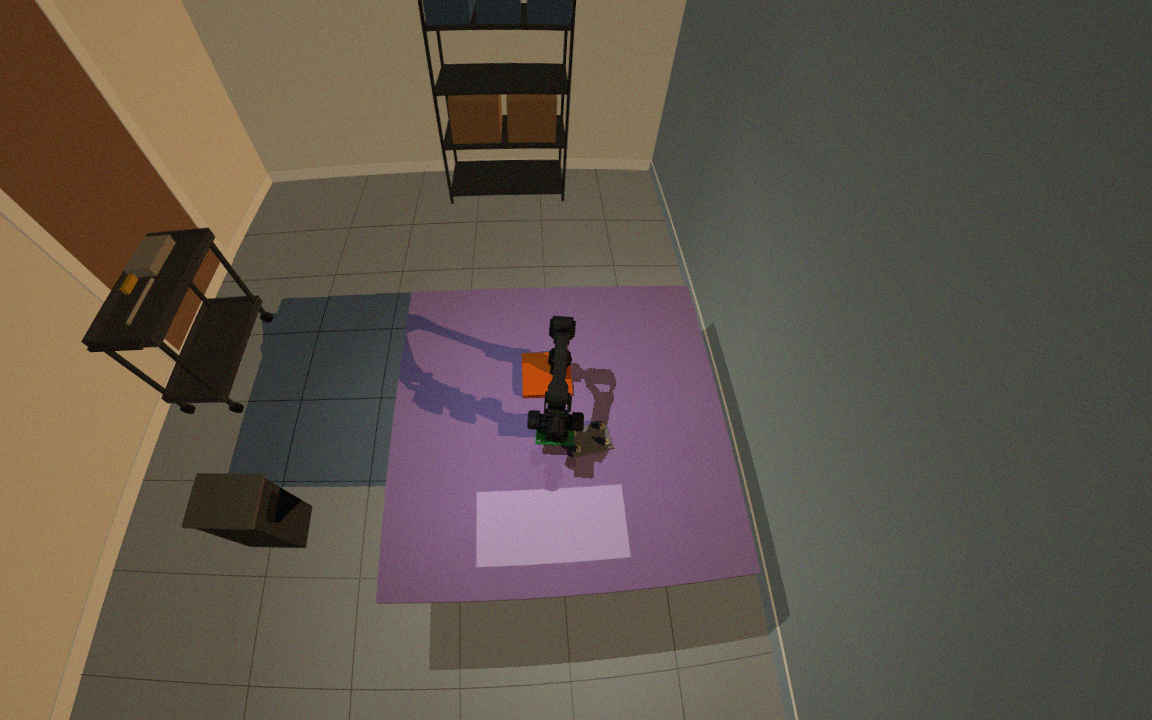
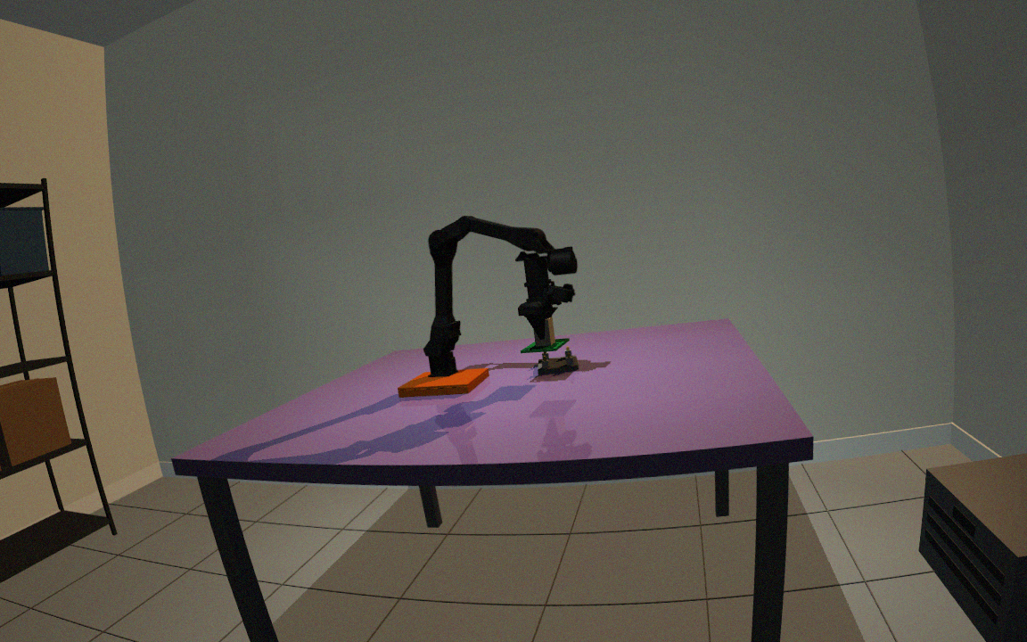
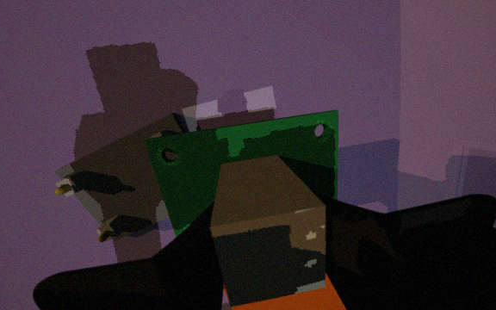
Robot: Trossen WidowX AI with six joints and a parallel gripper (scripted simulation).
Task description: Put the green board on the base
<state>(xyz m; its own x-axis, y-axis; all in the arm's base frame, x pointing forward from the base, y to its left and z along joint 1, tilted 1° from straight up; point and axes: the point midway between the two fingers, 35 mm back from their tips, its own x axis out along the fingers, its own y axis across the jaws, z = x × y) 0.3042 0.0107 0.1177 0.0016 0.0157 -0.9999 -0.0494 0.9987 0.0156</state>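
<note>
Right now my gripper tip is 13 cm to the right of the grey base, 10 cm above it and 2 cm past it. Also, from my gripper tip: green board: right at my gripper tip.
</note>
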